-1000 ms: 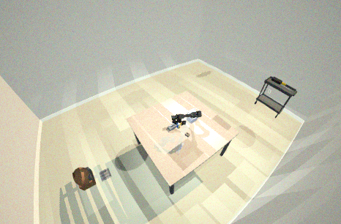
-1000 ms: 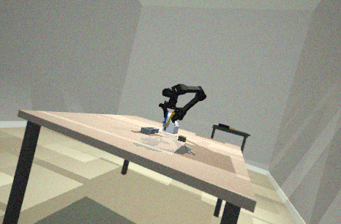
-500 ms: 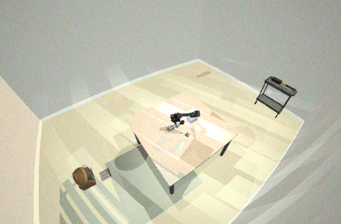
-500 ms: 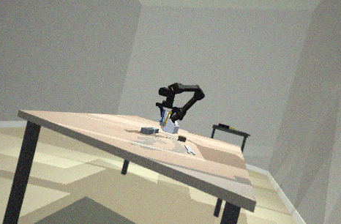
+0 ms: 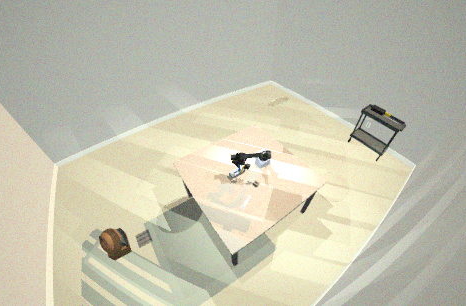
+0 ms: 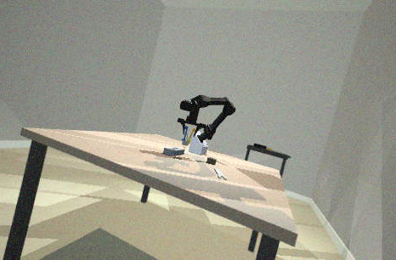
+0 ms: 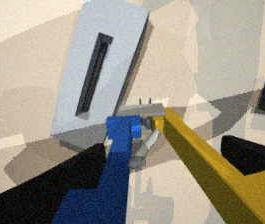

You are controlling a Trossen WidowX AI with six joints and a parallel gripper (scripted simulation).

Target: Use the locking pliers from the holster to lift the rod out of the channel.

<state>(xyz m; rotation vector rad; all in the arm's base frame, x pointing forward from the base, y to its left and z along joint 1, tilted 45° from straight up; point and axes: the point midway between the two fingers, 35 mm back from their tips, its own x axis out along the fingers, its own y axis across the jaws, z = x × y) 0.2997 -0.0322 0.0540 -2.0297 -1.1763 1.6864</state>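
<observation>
Now: gripper tip 120 mm above the channel block and 70 mm to the left of it. Round my gripper tip: grey link bar 10 mm to the right; then rod 130 mm below, 80 mm to the right; then yellow handle 10 mm to the left, 10 mm behind.
</observation>
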